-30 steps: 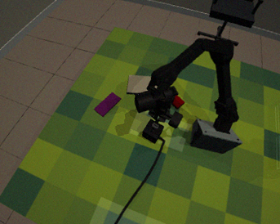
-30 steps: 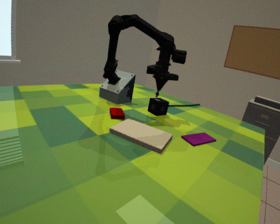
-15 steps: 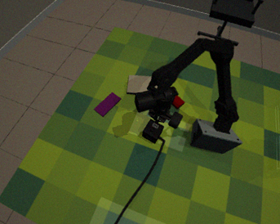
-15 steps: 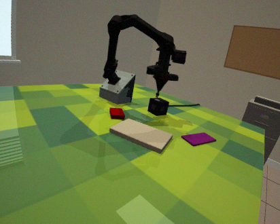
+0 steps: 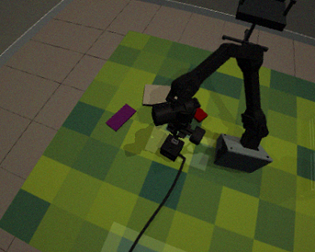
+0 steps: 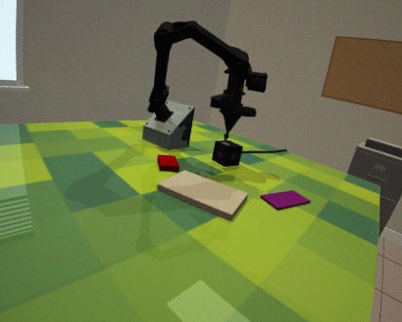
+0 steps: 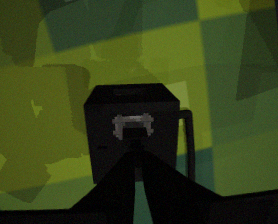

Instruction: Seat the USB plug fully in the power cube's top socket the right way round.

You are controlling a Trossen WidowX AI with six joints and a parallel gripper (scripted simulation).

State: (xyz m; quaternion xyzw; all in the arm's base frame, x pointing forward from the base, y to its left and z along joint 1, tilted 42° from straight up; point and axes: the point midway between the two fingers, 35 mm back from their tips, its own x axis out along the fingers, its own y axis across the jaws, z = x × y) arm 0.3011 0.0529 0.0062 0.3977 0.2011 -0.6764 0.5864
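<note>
My gripper tip is 20 mm above the USB plug. Round my gripper tip: purple card (290 mm ahead, 120 mm below, 90 mm to the right); beige slab (270 mm to the right, 120 mm below, 110 mm ahead); red block (210 mm to the right, 120 mm below, 80 mm behind).
</note>
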